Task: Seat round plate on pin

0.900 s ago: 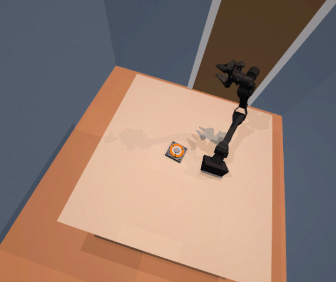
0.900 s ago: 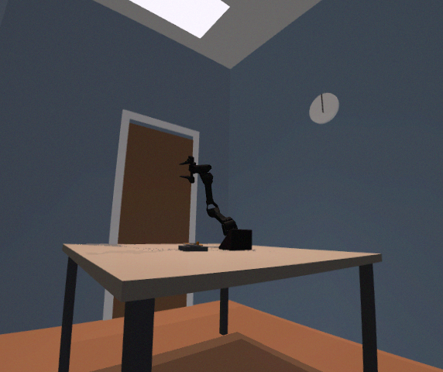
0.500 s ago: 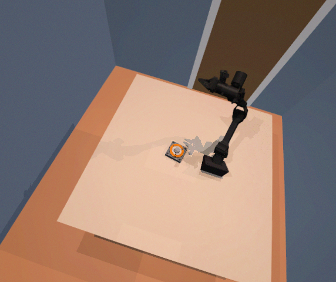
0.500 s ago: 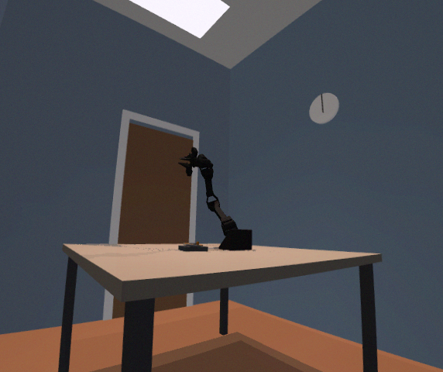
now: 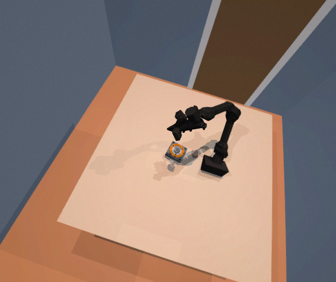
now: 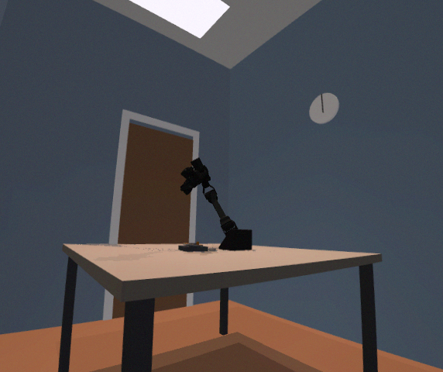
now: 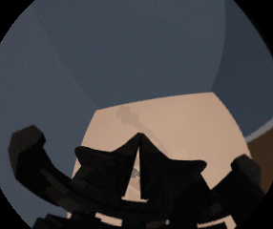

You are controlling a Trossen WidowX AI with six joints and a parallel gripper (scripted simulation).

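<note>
Now: the plate 100 mm behind my gripper tip and 280 mm below it. Round my gripper tip: base 100 mm behind, 20 mm to the right, 290 mm below.
</note>
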